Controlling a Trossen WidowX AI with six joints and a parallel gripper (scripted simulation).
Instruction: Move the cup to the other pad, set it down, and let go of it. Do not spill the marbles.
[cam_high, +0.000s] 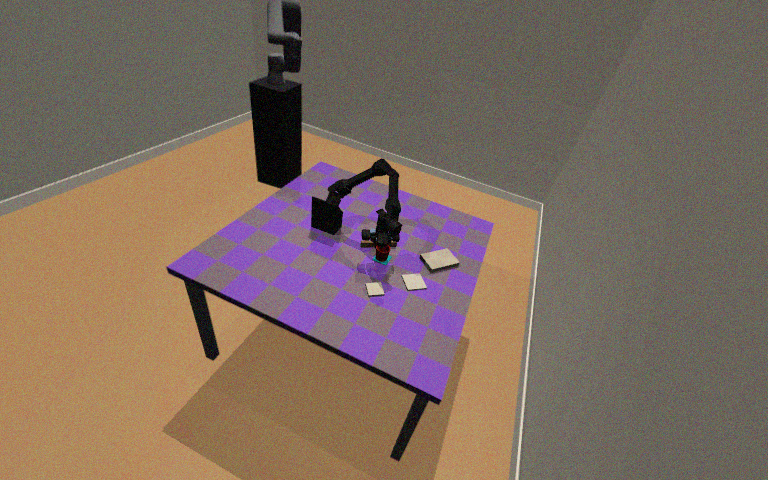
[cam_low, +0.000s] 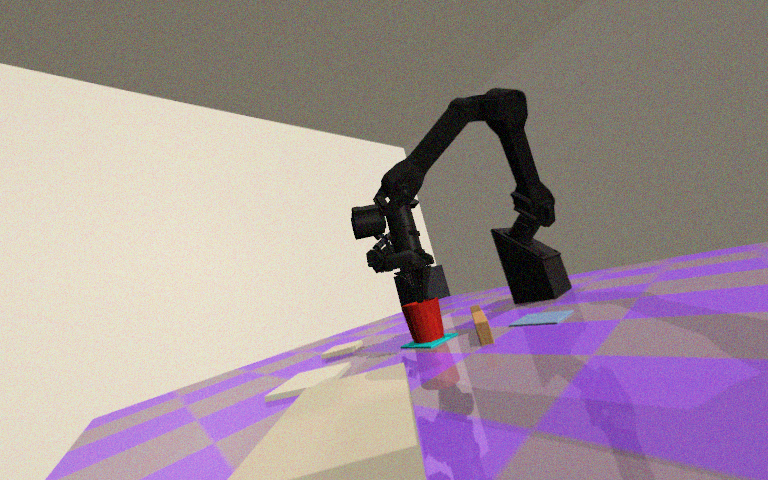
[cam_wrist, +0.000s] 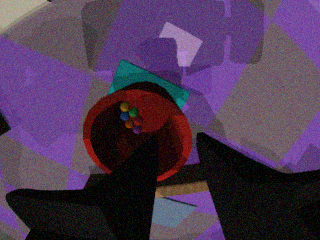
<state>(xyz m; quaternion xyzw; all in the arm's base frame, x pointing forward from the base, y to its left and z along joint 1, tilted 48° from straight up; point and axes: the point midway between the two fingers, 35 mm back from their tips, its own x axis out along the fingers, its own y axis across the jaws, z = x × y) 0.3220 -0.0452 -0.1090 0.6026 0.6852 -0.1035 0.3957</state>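
The red cup is 30 mm ahead of my gripper tip, 10 mm to the left of it and 30 mm below it. From my gripper tip the other things lie so: small wooden block (20 mm behind, 100 mm to the left, 60 mm below); teal pad (30 mm ahead, 10 mm to the left, 80 mm below).
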